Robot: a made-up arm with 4 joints.
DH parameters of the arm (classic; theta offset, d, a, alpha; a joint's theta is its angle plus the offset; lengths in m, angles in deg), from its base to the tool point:
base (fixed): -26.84 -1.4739 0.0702 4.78
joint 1: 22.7 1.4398 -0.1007 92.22
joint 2: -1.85 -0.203 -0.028 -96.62
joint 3: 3.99 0.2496 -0.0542 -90
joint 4: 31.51 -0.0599 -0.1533 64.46
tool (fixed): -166.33 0.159 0 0
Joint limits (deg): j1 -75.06..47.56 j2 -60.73..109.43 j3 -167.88..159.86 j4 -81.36..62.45
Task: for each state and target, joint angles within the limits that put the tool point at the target. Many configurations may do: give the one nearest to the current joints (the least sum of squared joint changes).
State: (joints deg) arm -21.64 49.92 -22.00 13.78
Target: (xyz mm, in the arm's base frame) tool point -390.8 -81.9 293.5
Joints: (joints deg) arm 22.49 44.28 -36.14 56.71
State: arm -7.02 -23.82 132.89 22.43
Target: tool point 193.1 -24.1 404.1
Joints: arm -34.86 -25.07 128.90 33.54
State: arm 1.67 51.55 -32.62 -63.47
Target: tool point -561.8 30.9 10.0
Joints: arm 21.22 42.87 -24.34 -59.58
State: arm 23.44 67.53 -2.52 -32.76
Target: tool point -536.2 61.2 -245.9
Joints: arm 16.91 89.67 -14.55 -30.13
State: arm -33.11 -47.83 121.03 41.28
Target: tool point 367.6 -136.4 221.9
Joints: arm -31.59 -60.32 121.69 27.38
